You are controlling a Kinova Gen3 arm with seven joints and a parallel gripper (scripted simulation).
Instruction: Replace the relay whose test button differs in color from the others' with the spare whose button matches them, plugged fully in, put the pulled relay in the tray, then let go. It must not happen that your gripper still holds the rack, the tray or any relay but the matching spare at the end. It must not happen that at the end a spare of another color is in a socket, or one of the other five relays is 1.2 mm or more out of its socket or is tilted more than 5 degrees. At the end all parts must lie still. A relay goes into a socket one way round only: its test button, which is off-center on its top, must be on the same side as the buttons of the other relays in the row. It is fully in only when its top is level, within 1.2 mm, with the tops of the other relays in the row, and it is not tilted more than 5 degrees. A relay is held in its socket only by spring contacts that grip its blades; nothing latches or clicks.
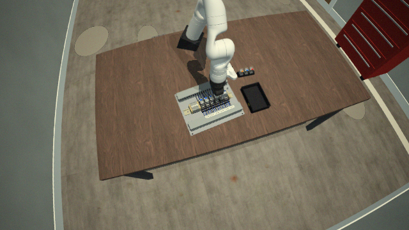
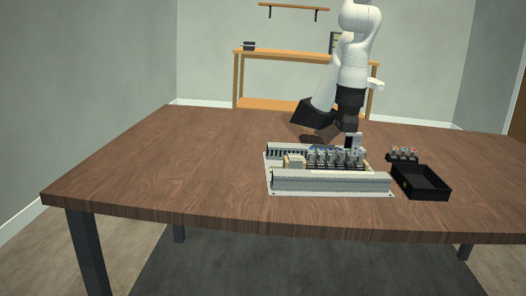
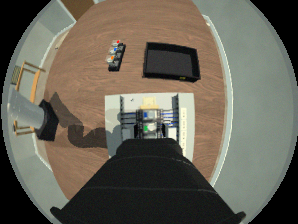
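The grey relay is 40 mm below my hand. Also, from my hand: black tray 40 mm ahead, 200 mm to the left, 70 mm below; black stand 140 mm behind, 210 mm to the left, 80 mm below.
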